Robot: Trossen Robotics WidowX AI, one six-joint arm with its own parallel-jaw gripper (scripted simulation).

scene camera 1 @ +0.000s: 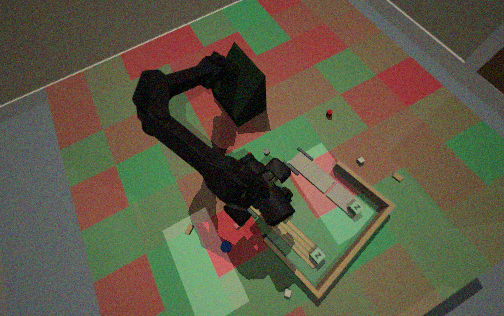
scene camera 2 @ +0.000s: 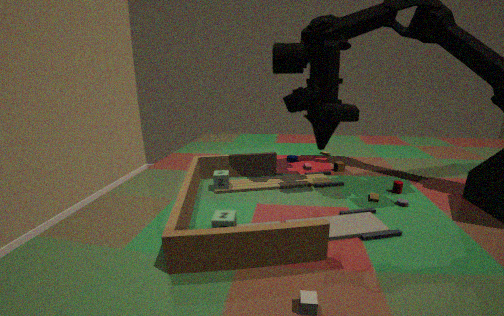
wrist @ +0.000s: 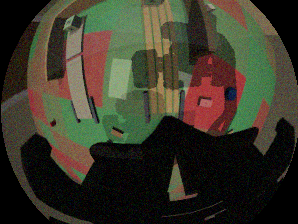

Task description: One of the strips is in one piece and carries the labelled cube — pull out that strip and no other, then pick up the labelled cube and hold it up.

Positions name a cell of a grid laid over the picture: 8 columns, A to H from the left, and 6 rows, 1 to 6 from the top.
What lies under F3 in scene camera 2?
My gripper.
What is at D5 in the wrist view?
My gripper.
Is my gripper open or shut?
Shut.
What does my gripper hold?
Nothing.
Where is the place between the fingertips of my gripper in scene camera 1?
At E4
